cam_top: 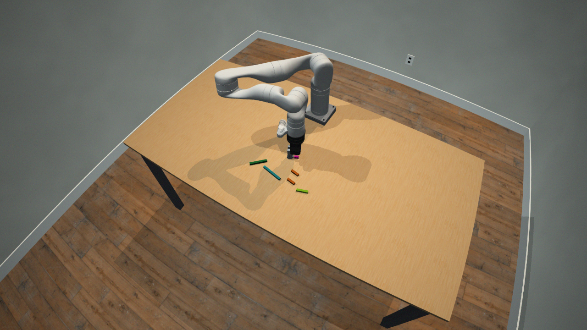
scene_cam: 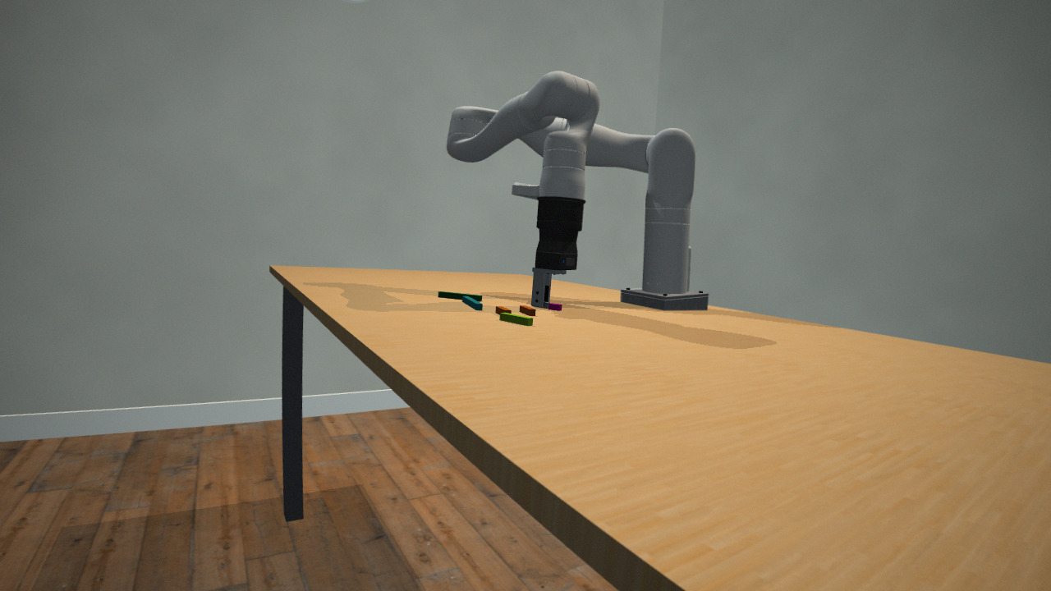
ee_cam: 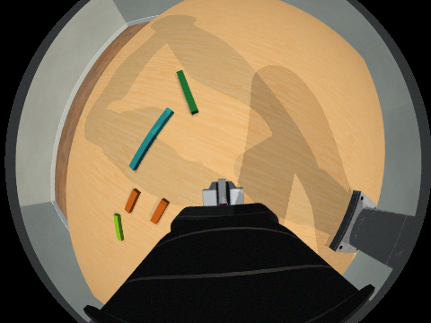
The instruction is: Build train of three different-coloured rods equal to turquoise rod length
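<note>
The grey rod is 2 cm below my hand. Also, from my hand: green rod: 11 cm to the right, 9 cm ahead, 2 cm below; turquoise rod: 12 cm ahead, 3 cm to the right, 2 cm below; magenta rod: 3 cm to the left, 2 cm below, 1 cm behind.
</note>
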